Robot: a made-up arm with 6 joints. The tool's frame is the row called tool.
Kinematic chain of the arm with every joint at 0, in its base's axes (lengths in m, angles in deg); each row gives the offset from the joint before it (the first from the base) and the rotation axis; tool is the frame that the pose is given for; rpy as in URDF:
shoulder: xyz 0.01 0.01 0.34 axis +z
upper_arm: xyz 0 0.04 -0.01 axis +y
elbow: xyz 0 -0.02 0.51 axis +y
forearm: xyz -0.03 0 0.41 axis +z
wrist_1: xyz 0.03 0.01 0 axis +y
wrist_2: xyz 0 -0.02 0.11 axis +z
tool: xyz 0.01 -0.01 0.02 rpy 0 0 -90
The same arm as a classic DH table. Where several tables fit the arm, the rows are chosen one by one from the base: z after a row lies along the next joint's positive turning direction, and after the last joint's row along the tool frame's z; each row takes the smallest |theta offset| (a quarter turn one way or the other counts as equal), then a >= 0, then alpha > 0; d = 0 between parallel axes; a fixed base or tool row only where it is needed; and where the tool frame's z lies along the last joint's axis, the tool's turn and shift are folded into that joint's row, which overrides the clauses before.
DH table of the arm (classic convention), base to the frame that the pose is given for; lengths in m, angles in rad. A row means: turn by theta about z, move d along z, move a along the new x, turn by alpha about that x. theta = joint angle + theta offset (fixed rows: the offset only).
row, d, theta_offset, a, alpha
base (fixed), 0, 0.7854, 0.0141, 0
shoulder, 0.33, -0.7854, 0, -1.5708
upper_arm, 0, -1.5708, 0.51, 0
elbow, 0.02, -1.5708, 0.03, -1.5708
forearm, 0.41, 0, -0.03, 1.5708
wrist_1, -0.01, 0, 0, -1.5708
wrist_2, 0, -0.7854, -0.0141, 0
tool (fixed), 0.13, 2.3562, 0, 0

